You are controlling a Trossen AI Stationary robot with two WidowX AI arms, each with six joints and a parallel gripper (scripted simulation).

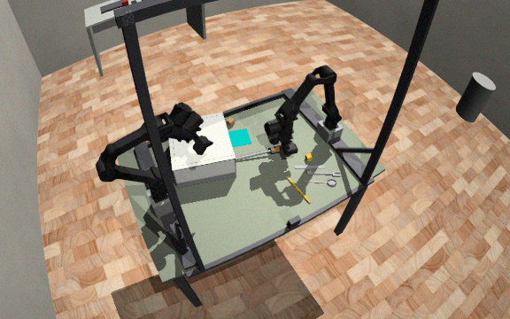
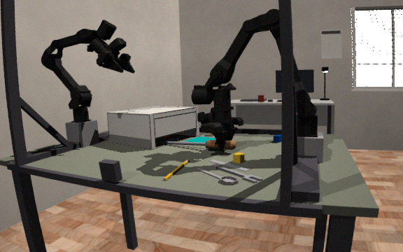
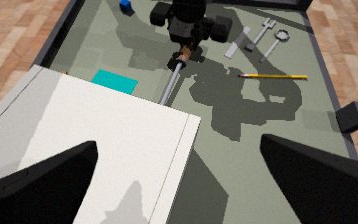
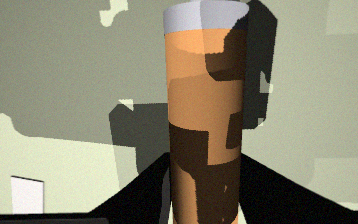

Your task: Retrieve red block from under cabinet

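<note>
The teal square is 18 cm ahead of my right hand, 15 cm to the left of it and 5 cm below it. Round my right hand: hook tool: 12 cm to the left, 7 cm ahead, 3 cm below; yellow cube: 10 cm behind, 8 cm to the right, 3 cm below; pencil: 22 cm behind, 7 cm to the left, 4 cm below.
</note>
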